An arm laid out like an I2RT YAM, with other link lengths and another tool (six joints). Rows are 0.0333 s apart.
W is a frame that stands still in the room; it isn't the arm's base.
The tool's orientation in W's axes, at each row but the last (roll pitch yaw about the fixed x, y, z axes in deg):
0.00, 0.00, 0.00
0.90, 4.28, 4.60
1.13, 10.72, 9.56
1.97, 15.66, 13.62
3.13, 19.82, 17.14
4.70, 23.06, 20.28
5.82, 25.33, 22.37
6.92, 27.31, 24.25
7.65, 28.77, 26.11
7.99, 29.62, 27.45
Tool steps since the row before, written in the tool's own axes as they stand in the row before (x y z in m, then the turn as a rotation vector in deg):
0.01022, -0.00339, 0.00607, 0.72, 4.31, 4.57
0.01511, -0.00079, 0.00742, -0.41, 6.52, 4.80
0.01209, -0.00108, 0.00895, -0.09, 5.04, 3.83
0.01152, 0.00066, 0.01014, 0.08, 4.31, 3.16
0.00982, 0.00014, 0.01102, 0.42, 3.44, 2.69
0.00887, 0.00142, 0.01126, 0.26, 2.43, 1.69
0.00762, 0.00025, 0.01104, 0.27, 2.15, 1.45
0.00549, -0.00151, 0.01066, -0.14, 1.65, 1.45
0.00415, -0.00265, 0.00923, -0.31, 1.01, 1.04
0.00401, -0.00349, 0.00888, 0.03, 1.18, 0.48
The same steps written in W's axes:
0.01022, -0.00339, 0.00607, 0.72, 4.31, 4.57
0.01564, 0.00035, 0.00626, -0.56, 6.42, 4.92
0.01356, 0.00101, 0.00652, -0.19, 5.00, 3.88
0.01337, 0.00356, 0.00667, -0.05, 4.31, 3.16
0.01253, 0.00338, 0.00703, 0.34, 3.55, 2.56
0.01165, 0.00483, 0.00696, 0.12, 2.48, 1.63
0.01106, 0.00361, 0.00669, 0.12, 2.21, 1.39
0.00994, 0.00143, 0.00672, -0.03, 1.59, 1.52
0.00876, 0.00000, 0.00571, -0.12, 0.90, 1.17
0.00890, -0.00066, 0.00524, -0.20, 1.14, 0.54

